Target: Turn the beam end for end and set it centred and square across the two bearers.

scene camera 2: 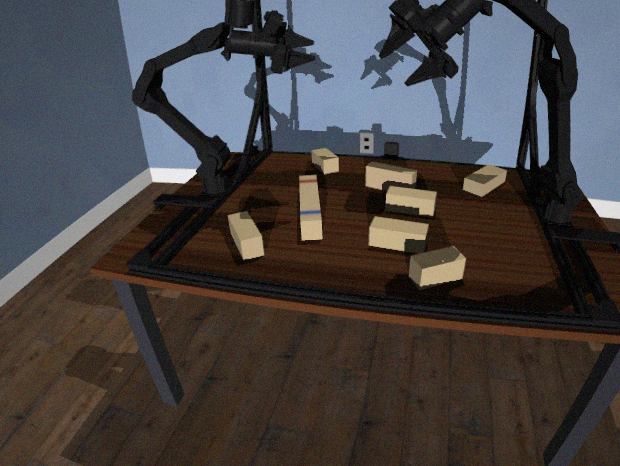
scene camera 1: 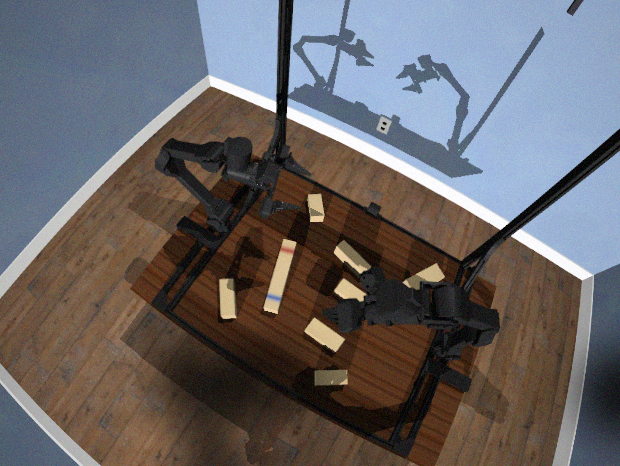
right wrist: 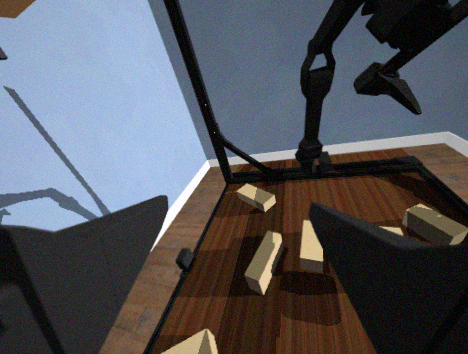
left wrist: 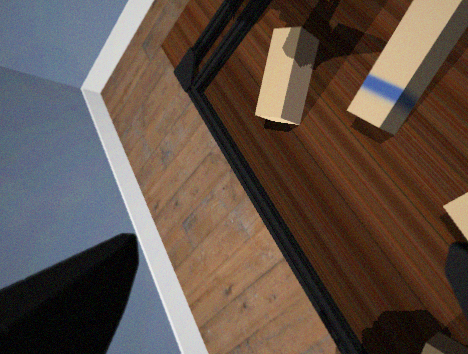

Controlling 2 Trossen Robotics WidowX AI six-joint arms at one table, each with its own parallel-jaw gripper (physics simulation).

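Observation:
The beam is a long pale bar with a red band near its far end and a blue band near its near end. It lies flat on the table, left of centre in both scene views. Several shorter pale blocks lie around it; I cannot tell which two are the bearers. My left gripper is open and empty, high above the blocks right of the beam. My right gripper is open and empty, raised near the far left of the table.
One block lies left of the beam, another beyond its red end. Others, such as this block, lie to its right. A black frame edges the table, with a small dark box at the far side.

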